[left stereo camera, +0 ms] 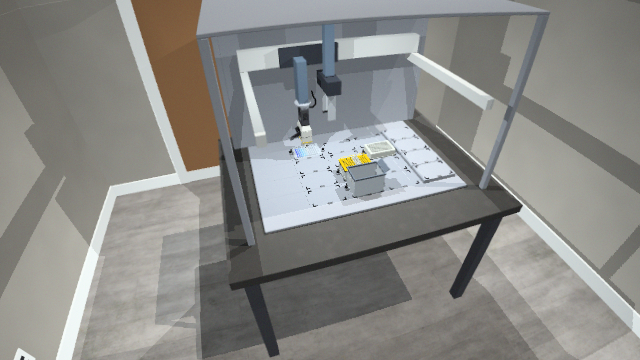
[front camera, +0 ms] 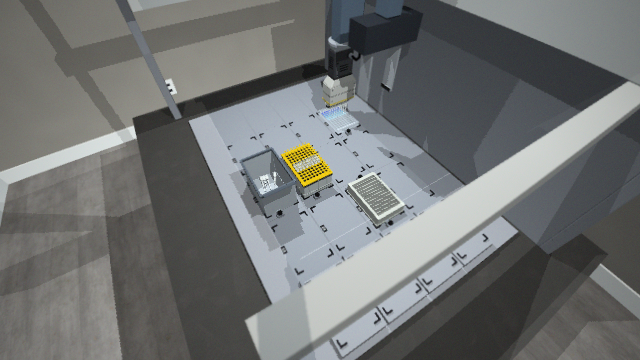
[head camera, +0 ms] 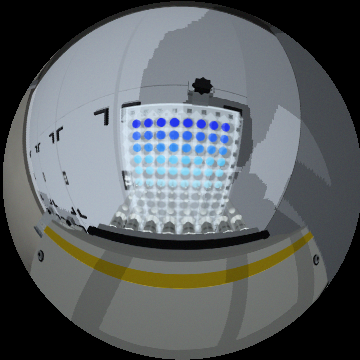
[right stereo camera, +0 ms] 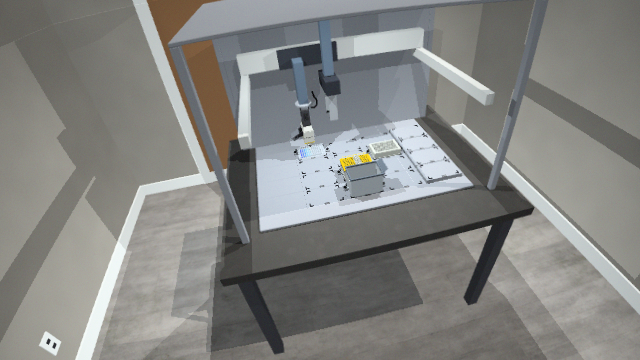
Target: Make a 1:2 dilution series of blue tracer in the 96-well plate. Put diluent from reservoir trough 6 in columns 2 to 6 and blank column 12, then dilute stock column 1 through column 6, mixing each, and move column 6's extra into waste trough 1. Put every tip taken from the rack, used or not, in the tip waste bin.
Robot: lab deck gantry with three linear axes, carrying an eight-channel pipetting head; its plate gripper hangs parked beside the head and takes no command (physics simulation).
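The eight-channel head (front camera: 339, 90) (head camera: 180, 310) (left stereo camera: 306, 134) (right stereo camera: 308, 135) is low over the 96-well plate (front camera: 352, 122) (left stereo camera: 314, 151) (right stereo camera: 318, 151). In the head camera, blue wells (head camera: 174, 122) fade row by row to faint cyan (head camera: 185, 184); the nozzles (head camera: 169, 227) are nearest the pale rows, and tips are hard to make out. The yellow tip rack (front camera: 316, 180) (left stereo camera: 342, 163) has a pale band between dark holes. Used tips (front camera: 267, 181) lie in the grey bin (front camera: 280, 201) (left stereo camera: 370, 185) (right stereo camera: 367, 187). Trough contents of the reservoir (front camera: 389, 217) (left stereo camera: 381, 154) (right stereo camera: 386, 152) are unclear. The plate gripper hangs parked, finger spacing unclear.
The dark gantry block (front camera: 385, 31) (left stereo camera: 329, 84) (right stereo camera: 329, 83) hangs beside the head. The bin stands close beside the tip rack. A raised panel of plate positions (left stereo camera: 435, 172) (right stereo camera: 440, 172) lies at the deck's right. Frame posts (left stereo camera: 515, 100) (right stereo camera: 517, 95) stand at the table edges.
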